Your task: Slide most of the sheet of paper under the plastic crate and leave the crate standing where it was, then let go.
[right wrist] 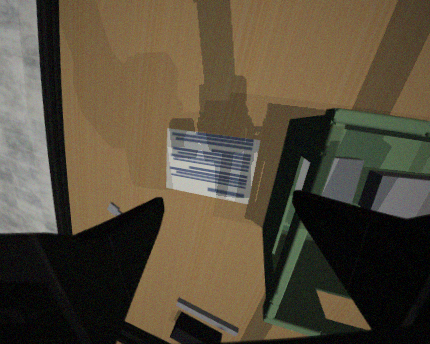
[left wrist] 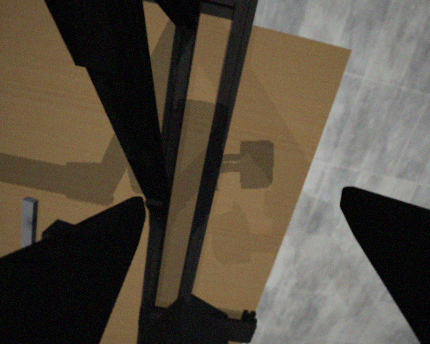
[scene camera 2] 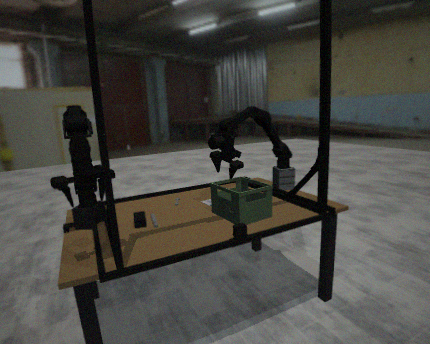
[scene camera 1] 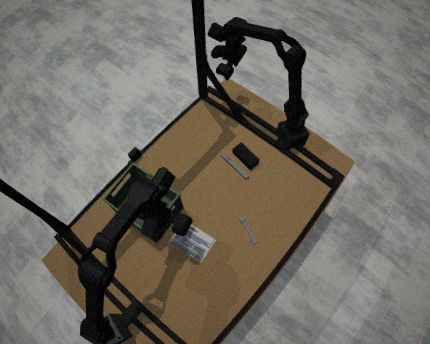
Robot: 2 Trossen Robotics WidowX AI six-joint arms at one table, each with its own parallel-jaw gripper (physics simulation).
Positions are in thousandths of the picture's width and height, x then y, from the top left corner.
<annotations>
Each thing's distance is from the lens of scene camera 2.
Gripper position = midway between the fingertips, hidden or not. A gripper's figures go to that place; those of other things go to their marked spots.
my left gripper (scene camera 2: 203, 592): 98 cm
green plastic crate (scene camera 2: 559, 594): 112 cm
</annotations>
